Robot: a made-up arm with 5 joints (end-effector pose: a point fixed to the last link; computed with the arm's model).
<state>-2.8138 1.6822 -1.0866 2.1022 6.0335</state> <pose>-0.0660 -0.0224 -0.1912 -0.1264 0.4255 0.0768</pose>
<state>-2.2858 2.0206 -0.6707 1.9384 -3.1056</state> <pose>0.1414 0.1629 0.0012 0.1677 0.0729 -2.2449</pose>
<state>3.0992 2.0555 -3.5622 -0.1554 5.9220</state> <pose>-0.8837 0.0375 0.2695 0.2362 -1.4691 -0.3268</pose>
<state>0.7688 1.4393 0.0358 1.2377 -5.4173</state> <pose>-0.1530 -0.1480 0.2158 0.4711 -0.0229 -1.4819</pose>
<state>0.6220 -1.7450 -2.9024 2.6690 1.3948</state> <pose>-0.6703 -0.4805 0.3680 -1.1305 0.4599 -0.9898</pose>
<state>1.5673 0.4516 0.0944 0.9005 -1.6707</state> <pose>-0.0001 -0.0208 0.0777 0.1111 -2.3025 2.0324</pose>
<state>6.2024 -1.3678 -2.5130 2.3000 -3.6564</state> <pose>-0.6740 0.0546 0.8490 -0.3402 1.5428 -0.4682</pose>
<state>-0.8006 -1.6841 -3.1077 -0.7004 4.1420</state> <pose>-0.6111 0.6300 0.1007 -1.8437 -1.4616 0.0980</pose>
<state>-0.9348 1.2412 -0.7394 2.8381 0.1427</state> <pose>0.1066 -0.1444 0.0099 0.2166 -0.1295 2.3400</pose>
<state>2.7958 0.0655 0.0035 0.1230 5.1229</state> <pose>-0.2113 0.0761 0.0980 -1.1863 2.7502 -0.1972</pose>
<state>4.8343 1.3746 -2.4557 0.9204 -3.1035</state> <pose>0.1161 -0.9477 0.1326 2.0409 2.2195 -0.1574</pose>
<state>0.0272 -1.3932 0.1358 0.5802 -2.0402</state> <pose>0.2703 0.0074 0.4027 1.2935 2.1722 0.4762</pose>
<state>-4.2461 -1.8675 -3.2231 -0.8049 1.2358</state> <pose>0.3431 -0.6817 -0.1015 2.5364 1.0743 0.0355</pose>
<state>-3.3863 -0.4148 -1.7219 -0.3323 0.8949</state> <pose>-0.2666 0.0666 1.1877 -0.3691 -0.5761 0.6251</pose>
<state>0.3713 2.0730 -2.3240 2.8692 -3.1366</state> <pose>0.3876 0.1509 -0.3072 0.0959 -0.5176 0.3676</pose>
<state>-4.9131 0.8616 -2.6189 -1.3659 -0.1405</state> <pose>0.1443 0.7093 0.8273 -0.0157 -0.0148 -1.9119</pose>
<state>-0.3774 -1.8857 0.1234 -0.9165 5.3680</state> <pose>0.0659 -0.0261 0.6132 0.5155 0.1420 1.8117</pose>
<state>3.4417 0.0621 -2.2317 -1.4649 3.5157</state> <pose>-0.3177 -0.0983 1.1280 -0.6405 0.0237 -2.4046</pose>
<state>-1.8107 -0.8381 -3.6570 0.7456 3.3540</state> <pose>0.2023 0.8268 0.6722 -0.5729 -0.3585 -1.5443</pose>
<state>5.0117 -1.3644 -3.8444 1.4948 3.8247</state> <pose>-0.2484 0.8050 0.1872 -0.4813 -0.3247 -0.5720</pose>
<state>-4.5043 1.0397 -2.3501 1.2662 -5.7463</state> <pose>-0.1943 0.9200 0.3621 -2.5220 -1.8043 -0.0275</pose>
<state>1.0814 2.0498 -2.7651 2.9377 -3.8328</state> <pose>0.2781 0.5222 -0.1930 0.7164 -0.5847 0.3622</pose>
